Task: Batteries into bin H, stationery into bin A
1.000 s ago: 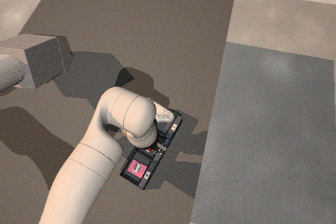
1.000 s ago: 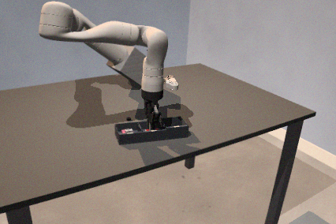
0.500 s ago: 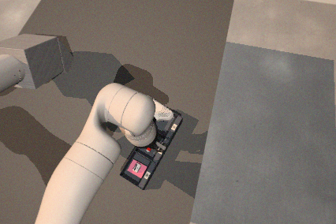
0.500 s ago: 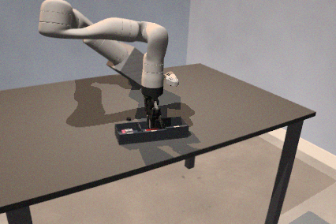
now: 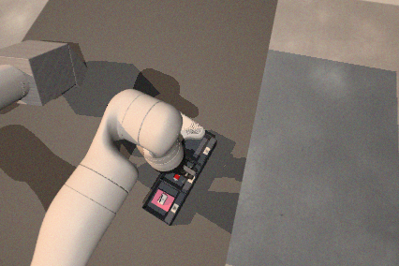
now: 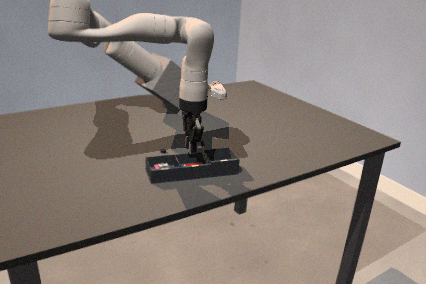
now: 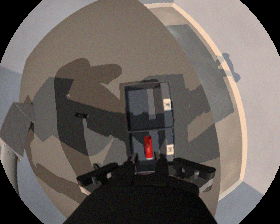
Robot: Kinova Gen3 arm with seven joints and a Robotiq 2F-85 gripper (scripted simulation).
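My hand is 60 mm above the three joined bins and 10 mm short of it. From my hand the other things lie so: small white thing (80 mm to the right, 50 mm below, 10 mm behind); then flat pink piece (80 mm to the right, 70 mm below, 10 mm behind); then red battery (70 mm below).
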